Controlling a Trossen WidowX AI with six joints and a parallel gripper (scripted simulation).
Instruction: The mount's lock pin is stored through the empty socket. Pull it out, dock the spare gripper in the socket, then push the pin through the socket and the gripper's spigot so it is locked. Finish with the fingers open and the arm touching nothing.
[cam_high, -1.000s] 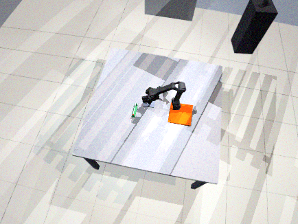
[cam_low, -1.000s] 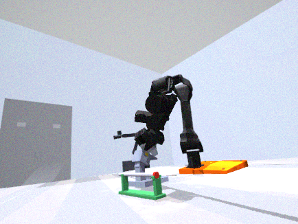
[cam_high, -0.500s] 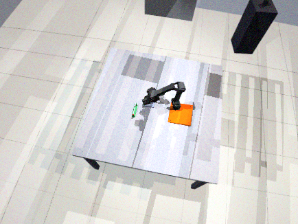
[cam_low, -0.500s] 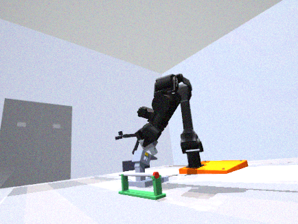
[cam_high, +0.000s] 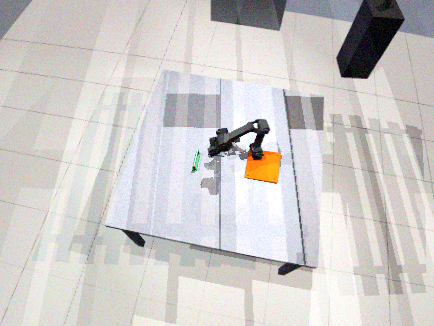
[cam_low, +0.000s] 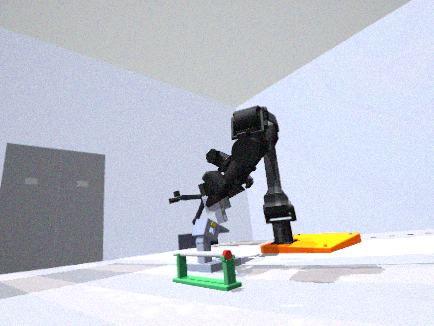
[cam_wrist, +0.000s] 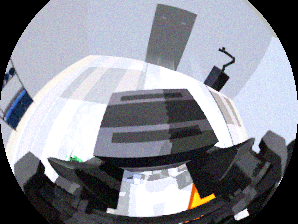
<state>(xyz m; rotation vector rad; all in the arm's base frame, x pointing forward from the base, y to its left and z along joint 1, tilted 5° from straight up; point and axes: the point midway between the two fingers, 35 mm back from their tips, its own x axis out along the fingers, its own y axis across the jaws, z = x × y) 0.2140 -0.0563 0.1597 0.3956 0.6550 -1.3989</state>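
Right now my gripper tip is 180 mm short of the green rack, 120 mm to the right of it and 120 mm above it. From my gripper tip the other things lie so: spare gripper (10 mm to the left, 10 mm above); grey mount (100 mm below, 60 mm ahead, 30 mm to the left).
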